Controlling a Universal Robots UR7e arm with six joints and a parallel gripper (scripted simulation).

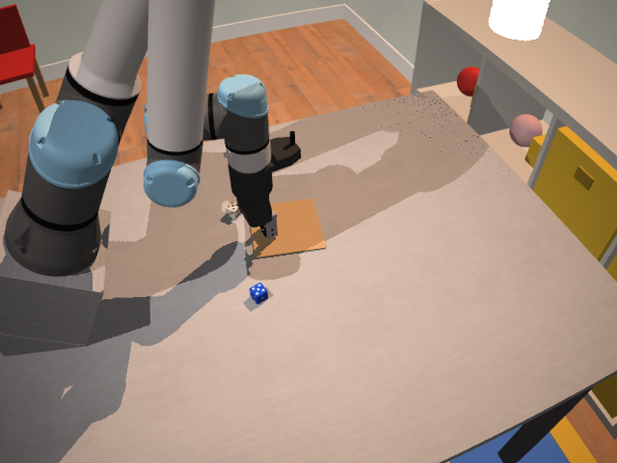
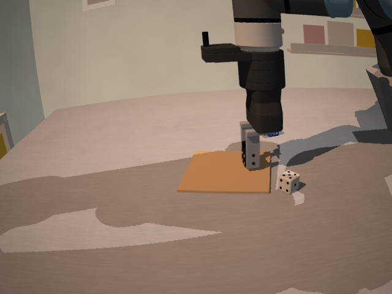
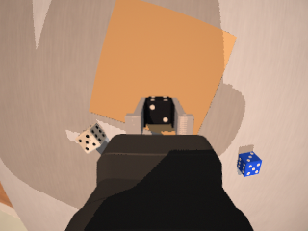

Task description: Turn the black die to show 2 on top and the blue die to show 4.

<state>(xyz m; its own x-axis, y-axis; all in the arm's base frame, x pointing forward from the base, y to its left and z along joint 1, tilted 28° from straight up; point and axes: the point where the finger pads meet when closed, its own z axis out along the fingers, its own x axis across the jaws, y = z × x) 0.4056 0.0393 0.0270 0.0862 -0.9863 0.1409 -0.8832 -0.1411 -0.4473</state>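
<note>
Right now my hand is 10 mm above the black die. Round my hand: white die (50 mm behind, 80 mm to the left, 10 mm below); then blue die (70 mm behind, 140 mm to the right, 10 mm below); then orange mat (40 mm ahead, 30 mm below).
</note>
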